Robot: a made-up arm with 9 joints. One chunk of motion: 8 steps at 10 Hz.
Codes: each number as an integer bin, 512 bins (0 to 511) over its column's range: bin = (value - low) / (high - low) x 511, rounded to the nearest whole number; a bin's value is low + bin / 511 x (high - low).
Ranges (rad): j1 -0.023..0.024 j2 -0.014..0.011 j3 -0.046..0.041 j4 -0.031..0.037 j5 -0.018..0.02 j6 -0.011..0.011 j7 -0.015..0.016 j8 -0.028..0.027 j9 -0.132..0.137
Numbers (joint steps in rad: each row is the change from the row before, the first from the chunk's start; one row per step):
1: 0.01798 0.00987 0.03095 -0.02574 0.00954 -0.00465 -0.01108 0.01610 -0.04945
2: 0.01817 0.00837 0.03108 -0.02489 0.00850 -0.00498 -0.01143 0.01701 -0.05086
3: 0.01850 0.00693 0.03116 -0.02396 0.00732 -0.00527 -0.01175 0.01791 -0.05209
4: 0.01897 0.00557 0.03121 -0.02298 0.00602 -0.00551 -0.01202 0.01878 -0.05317
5: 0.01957 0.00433 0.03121 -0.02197 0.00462 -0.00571 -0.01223 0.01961 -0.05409
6: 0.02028 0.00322 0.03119 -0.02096 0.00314 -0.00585 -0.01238 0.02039 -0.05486
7: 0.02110 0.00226 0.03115 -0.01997 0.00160 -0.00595 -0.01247 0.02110 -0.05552
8: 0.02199 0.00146 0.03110 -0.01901 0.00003 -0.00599 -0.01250 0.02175 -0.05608
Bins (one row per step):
1: 446 488 452 40 370 147 65 410 157
2: 448 457 453 46 356 140 59 418 154
3: 451 428 453 53 340 133 54 427 152
4: 456 400 453 60 323 128 49 435 150
5: 463 375 453 68 304 123 46 442 148
6: 471 352 453 75 284 120 43 450 147
7: 479 332 453 83 264 117 42 456 145
8: 489 316 453 90 242 116 41 462 144

